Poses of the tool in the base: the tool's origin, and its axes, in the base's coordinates. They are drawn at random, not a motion.
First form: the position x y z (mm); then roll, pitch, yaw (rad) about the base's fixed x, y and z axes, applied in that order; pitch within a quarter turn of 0, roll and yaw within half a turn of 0.
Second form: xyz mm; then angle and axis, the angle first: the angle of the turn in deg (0 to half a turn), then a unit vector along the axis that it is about. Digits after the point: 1 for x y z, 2 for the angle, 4 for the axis.
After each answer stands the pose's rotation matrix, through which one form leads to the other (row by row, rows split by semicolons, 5 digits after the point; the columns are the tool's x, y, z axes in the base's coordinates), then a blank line. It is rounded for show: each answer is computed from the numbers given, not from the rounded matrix.
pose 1, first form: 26.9 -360.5 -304.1 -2.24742 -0.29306 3.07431
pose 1, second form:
26.9 -360.5 -304.1 163.21 0.0334 -0.9033 0.4276
-0.95520 -0.18263 -0.23290; 0.06437 0.63989 -0.76577; 0.28888 -0.74645 -0.59947

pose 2, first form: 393.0 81.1 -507.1 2.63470 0.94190 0.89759
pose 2, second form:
393.0 81.1 -507.1 133.86 0.7912 0.5183 -0.3248
0.36677 0.92829 -0.06126; 0.45991 -0.23816 -0.85543; -0.80868 0.28557 -0.51428

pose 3, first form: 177.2 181.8 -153.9 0.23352 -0.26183 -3.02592
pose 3, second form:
177.2 181.8 -153.9 171.73 -0.1231 -0.1231 -0.9847
-0.95946 0.17178 0.22343; -0.11148 -0.95944 0.25892; 0.25885 0.22352 0.93970

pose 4, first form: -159.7 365.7 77.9 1.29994 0.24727 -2.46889
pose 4, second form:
-159.7 365.7 77.9 158.06 0.2963 -0.5444 -0.7847
-0.75835 -0.01774 -0.65160; -0.60415 -0.35622 0.71282; -0.24476 0.93424 0.25942

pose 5, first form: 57.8 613.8 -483.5 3.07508 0.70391 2.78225
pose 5, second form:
57.8 613.8 -483.5 139.69 0.1666 0.9855 -0.0329
-0.71363 0.31061 0.62790; 0.26808 0.94919 -0.16487; -0.64720 0.05067 -0.76063

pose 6, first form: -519.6 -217.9 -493.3 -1.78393 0.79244 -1.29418
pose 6, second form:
-519.6 -217.9 -493.3 99.93 -0.5574 0.8178 -0.1431
0.19175 -0.39355 0.89908; -0.67542 0.61173 0.41182; -0.71207 -0.68622 -0.14851

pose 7, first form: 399.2 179.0 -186.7 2.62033 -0.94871 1.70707
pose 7, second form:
399.2 179.0 -186.7 159.04 -0.6648 -0.5801 -0.4707
-0.07917 0.91413 0.39762; 0.57733 -0.28313 0.76585; 0.81266 0.29019 -0.50534

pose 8, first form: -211.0 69.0 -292.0 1.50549 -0.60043 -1.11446
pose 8, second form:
-211.0 69.0 -292.0 91.37 0.6152 -0.7387 -0.2755
0.36359 -0.18986 -0.91201; -0.74066 0.53486 -0.40662; 0.56500 0.82333 0.05385

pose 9, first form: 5.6 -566.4 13.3 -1.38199 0.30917 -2.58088
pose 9, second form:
5.6 -566.4 13.3 144.49 -0.0632 0.6699 -0.7398
-0.80672 0.35291 0.47398; -0.50658 -0.00002 -0.86220; -0.30427 -0.93566 0.17879

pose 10, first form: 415.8 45.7 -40.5 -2.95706 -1.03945 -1.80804
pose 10, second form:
415.8 45.7 -40.5 140.35 0.6064 -0.6919 0.3919
-0.11909 -0.99267 -0.02083; -0.49250 0.07728 -0.86687; 0.86213 -0.09297 -0.49809

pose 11, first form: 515.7 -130.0 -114.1 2.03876 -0.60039 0.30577
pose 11, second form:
515.7 -130.0 -114.1 125.71 0.9303 -0.0328 0.3654
0.78684 -0.34505 0.51168; 0.24838 -0.58193 -0.77438; 0.56496 0.73641 -0.37218

